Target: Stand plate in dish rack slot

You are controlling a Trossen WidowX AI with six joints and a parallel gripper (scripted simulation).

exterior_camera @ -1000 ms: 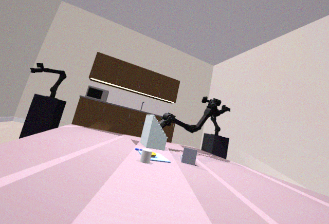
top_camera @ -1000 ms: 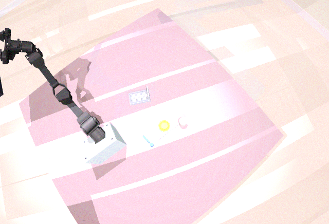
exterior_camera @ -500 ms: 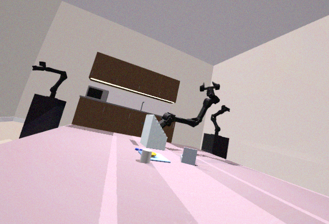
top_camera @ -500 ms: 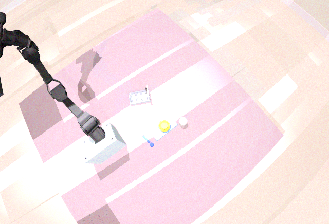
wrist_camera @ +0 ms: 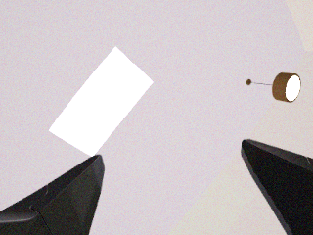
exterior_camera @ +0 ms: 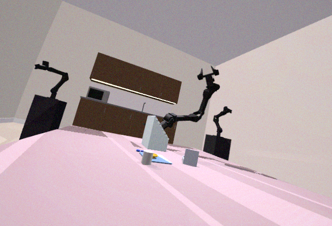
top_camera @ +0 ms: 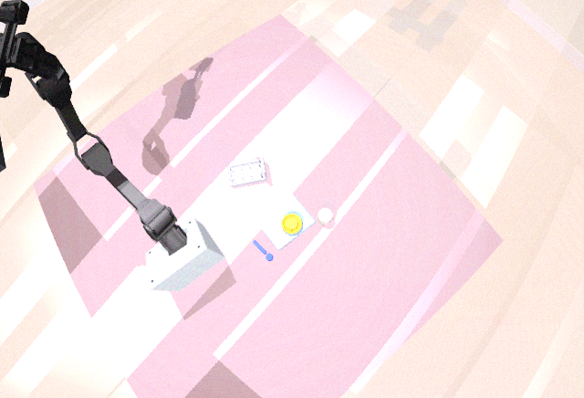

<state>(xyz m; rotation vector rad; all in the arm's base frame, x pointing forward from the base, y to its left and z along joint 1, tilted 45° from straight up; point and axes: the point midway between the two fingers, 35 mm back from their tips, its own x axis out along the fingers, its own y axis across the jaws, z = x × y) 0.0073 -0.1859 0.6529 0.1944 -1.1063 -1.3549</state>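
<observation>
My gripper tip is now 370 mm short of the yellow plate, 420 mm to the left of it and 760 mm above it. From my gripper tip the other things lie so: pale blue mat 350 mm ahead, 400 mm to the right, 770 mm below; then dish rack 340 mm ahead, 190 mm to the right, 750 mm below; then blue spoon 240 mm ahead, 450 mm to the right, 770 mm below.
</observation>
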